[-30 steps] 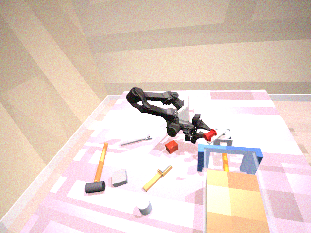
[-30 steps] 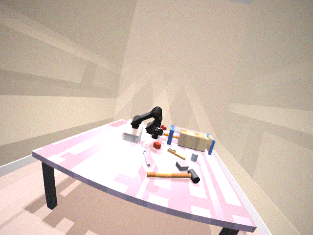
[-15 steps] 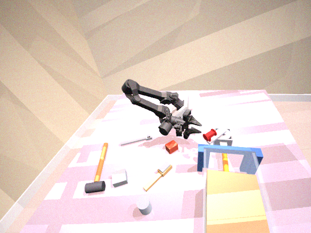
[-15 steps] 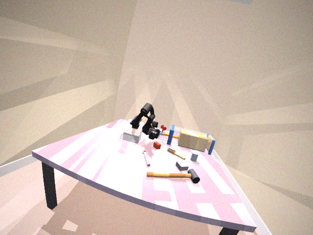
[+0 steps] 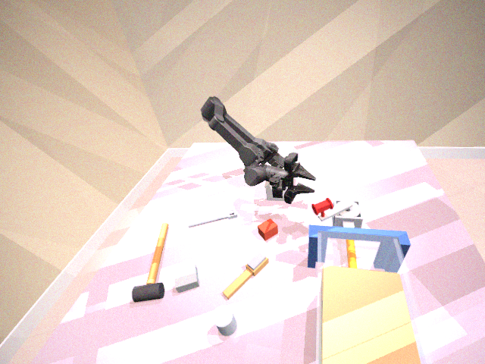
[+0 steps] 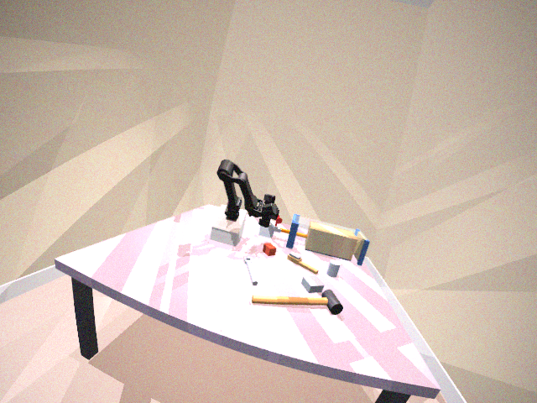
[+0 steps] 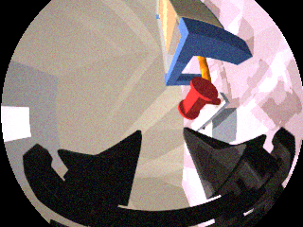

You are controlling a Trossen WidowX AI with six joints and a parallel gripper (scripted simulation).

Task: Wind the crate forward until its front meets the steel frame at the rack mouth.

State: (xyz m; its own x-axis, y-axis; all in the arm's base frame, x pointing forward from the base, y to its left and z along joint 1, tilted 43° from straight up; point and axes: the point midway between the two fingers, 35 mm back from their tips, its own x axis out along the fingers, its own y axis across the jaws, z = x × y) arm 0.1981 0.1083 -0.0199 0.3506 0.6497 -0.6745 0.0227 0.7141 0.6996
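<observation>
Right now the crank handle is 10 cm below my gripper tip, 6 cm to the left of it and 2 cm ahead of it. The rest, counted from my gripper tip: grey winch (18 cm below, 11 cm to the left, 3 cm behind); then frame (14 cm ahead, 11 cm to the left, 10 cm below); then red knob (7 cm below, 4 cm ahead, 2 cm to the left).
</observation>
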